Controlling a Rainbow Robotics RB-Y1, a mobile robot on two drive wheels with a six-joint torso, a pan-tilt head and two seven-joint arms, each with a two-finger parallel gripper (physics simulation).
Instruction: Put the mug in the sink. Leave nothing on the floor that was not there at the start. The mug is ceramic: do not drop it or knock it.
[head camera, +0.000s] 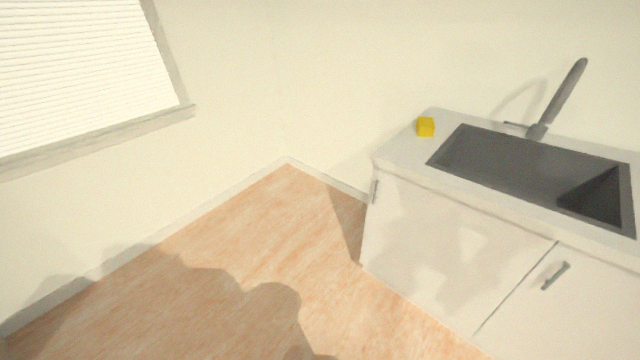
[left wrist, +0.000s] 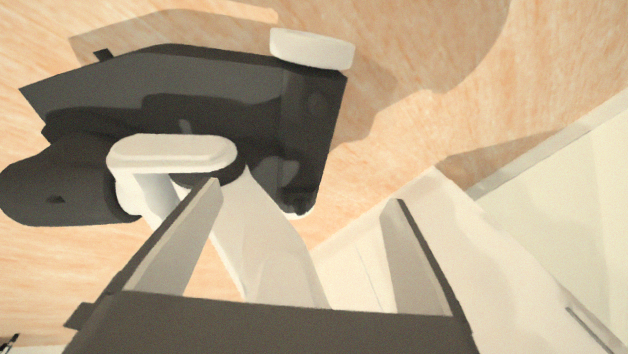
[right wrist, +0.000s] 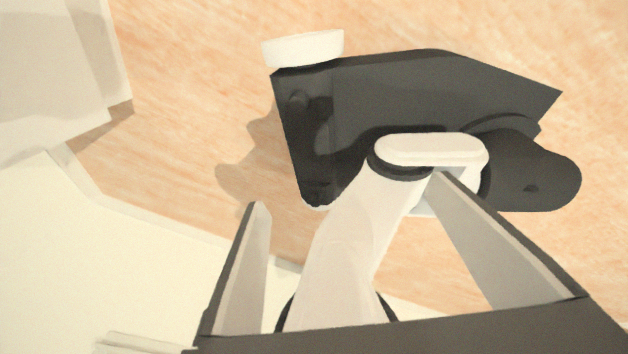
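The dark grey sink is set in a pale counter at the right of the head view, with a grey tap behind it. The part of the basin that shows holds no mug. A mug does not show in any view. My left gripper is open, with no object between its fingers. My right gripper is open in the same way. Both hang above the floor beside my dark base. Neither gripper shows in the head view.
A small yellow block stands on the counter's left end. White cabinet doors with grey handles are below. The wooden floor meets the walls in a corner left of the cabinet. A window is at upper left.
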